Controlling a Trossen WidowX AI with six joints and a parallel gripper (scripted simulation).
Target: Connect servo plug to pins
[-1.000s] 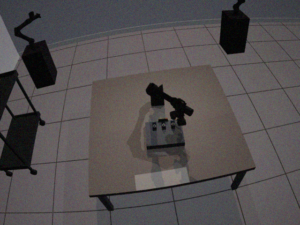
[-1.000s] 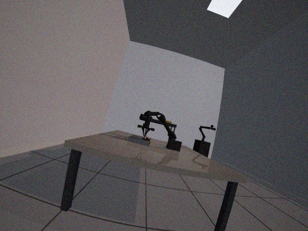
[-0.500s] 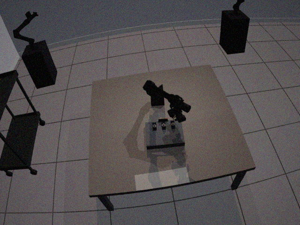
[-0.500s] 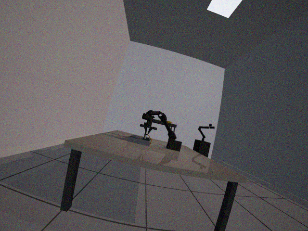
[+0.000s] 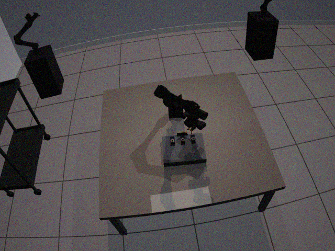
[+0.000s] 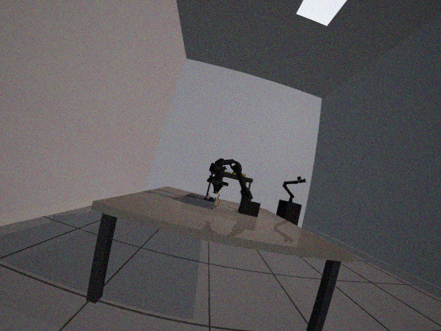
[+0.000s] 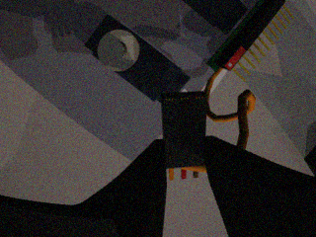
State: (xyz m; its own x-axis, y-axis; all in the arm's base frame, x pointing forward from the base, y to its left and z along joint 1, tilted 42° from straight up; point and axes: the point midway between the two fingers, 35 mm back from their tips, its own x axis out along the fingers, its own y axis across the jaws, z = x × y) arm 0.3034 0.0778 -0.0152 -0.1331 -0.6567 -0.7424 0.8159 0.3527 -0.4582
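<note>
Now: the red band 20 mm behind my gripper tip, 60 mm to the right of it and 50 mm below it. From my gripper tip the other things lie so: grey printed holder: 140 mm ahead, 100 mm to the right, 100 mm below; green pin header board: 20 mm behind, 80 mm to the right, 70 mm below.
</note>
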